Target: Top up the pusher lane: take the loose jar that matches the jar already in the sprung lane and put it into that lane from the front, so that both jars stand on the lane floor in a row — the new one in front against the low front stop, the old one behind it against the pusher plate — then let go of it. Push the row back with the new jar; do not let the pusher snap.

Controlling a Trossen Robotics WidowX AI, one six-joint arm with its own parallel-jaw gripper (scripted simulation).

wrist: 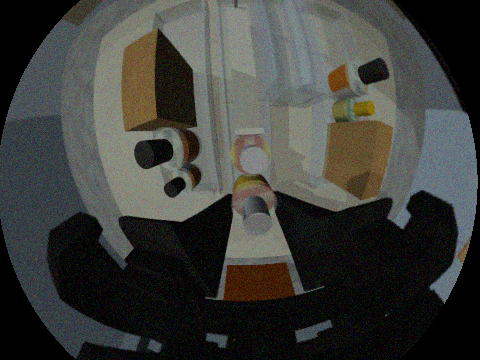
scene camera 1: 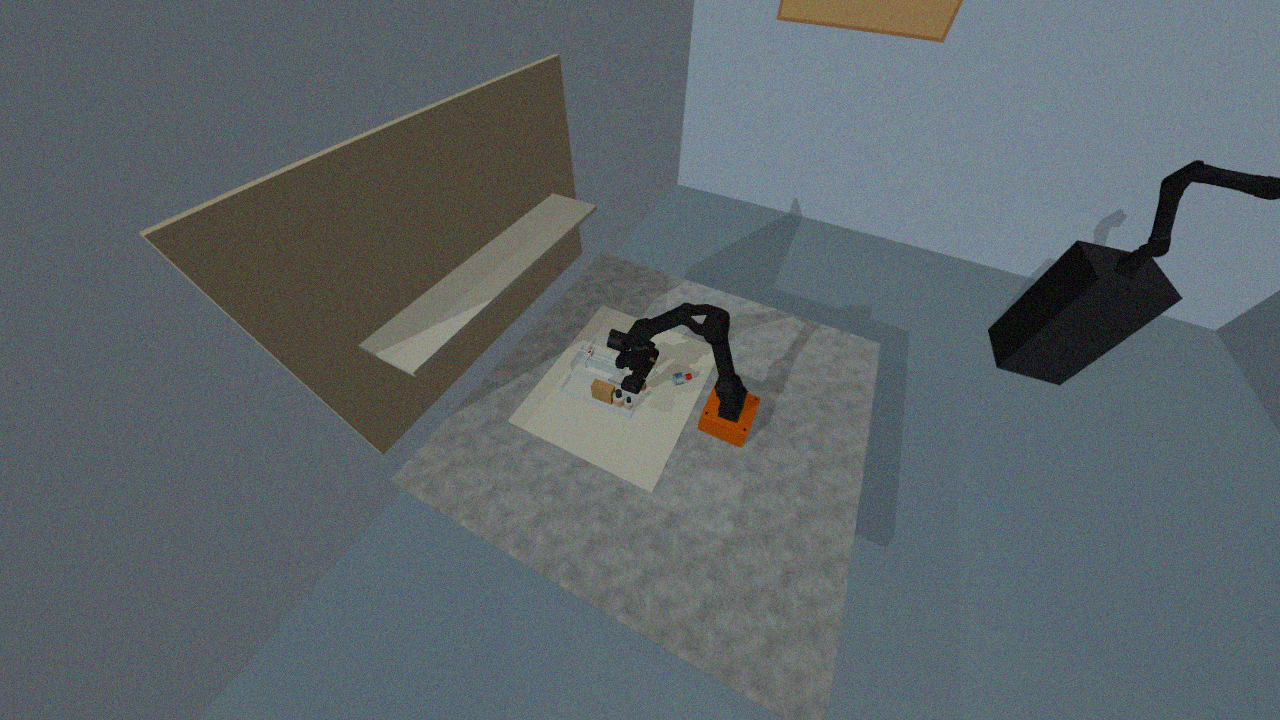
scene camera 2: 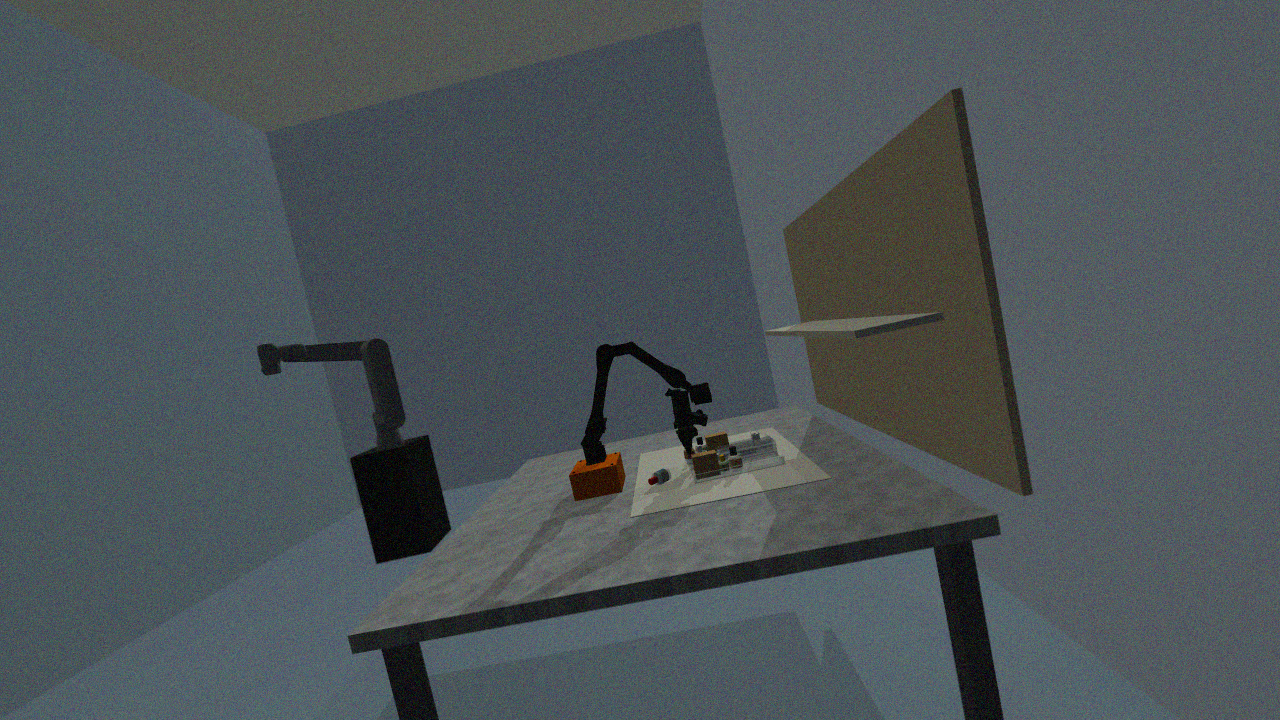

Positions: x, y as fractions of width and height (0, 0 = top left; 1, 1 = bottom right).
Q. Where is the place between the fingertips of my gripper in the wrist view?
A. At 0.53, 0.55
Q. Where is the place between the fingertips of my gripper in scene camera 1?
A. At 0.50, 0.53
